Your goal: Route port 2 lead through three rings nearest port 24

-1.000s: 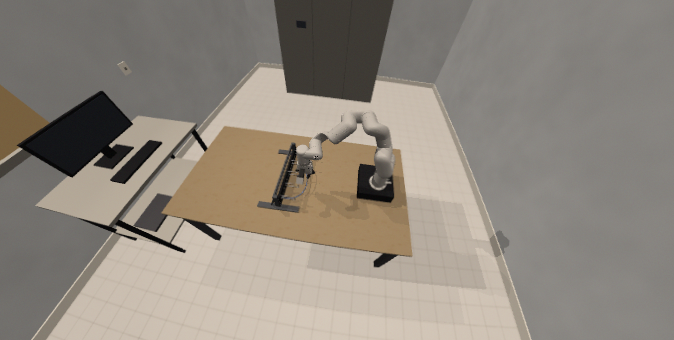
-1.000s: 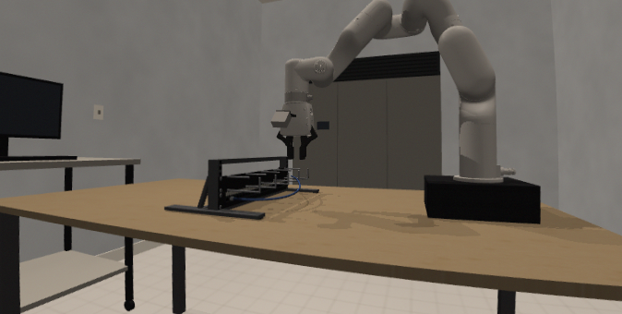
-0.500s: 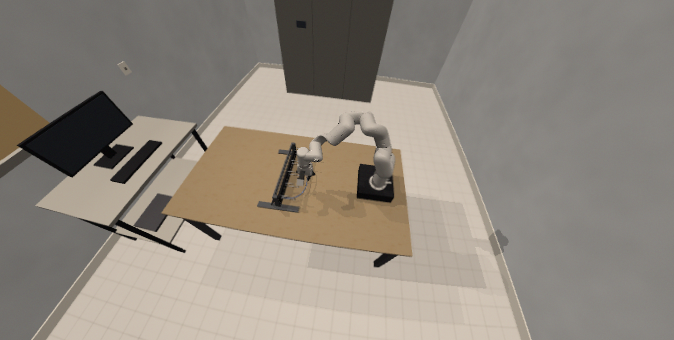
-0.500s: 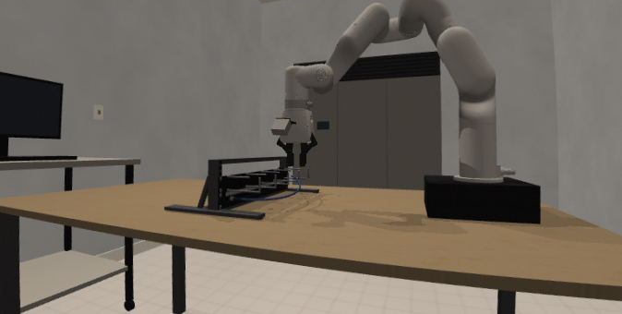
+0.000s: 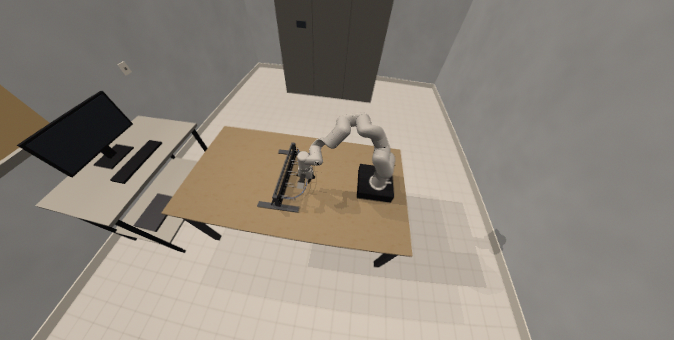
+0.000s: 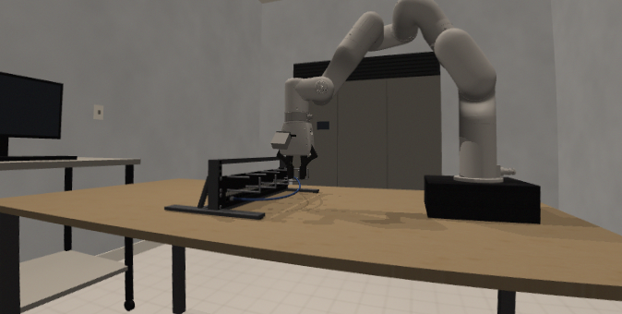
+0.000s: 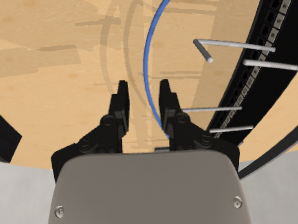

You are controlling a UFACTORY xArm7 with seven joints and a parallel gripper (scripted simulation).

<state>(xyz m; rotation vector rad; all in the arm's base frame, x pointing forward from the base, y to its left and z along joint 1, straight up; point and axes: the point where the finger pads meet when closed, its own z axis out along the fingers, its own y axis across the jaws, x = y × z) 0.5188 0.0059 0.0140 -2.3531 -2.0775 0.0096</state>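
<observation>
Right now my hand is 160 mm short of the black rack, 80 mm to the left of it and 30 mm above it.
</observation>
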